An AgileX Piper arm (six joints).
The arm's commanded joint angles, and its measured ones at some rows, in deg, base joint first. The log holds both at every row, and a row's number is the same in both.
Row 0, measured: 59.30 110.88 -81.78 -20.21 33.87 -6.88
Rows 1 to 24, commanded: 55.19 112.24 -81.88 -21.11 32.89 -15.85; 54.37 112.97 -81.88 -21.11 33.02 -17.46; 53.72 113.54 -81.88 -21.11 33.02 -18.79; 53.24 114.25 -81.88 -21.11 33.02 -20.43; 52.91 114.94 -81.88 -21.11 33.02 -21.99; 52.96 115.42 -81.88 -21.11 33.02 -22.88; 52.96 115.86 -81.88 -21.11 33.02 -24.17; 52.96 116.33 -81.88 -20.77 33.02 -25.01; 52.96 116.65 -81.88 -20.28 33.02 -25.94; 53.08 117.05 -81.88 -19.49 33.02 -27.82; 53.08 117.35 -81.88 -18.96 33.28 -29.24; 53.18 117.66 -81.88 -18.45 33.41 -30.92; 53.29 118.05 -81.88 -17.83 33.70 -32.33; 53.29 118.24 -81.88 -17.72 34.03 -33.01; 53.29 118.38 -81.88 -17.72 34.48 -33.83; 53.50 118.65 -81.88 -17.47 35.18 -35.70; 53.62 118.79 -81.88 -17.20 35.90 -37.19; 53.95 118.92 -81.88 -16.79 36.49 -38.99; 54.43 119.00 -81.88 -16.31 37.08 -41.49; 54.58 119.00 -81.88 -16.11 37.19 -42.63; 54.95 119.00 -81.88 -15.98 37.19 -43.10; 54.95 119.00 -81.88 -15.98 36.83 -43.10; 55.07 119.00 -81.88 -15.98 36.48 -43.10; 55.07 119.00 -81.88 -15.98 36.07 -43.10
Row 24, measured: 54.59 119.39 -81.78 -16.38 36.74 -41.11
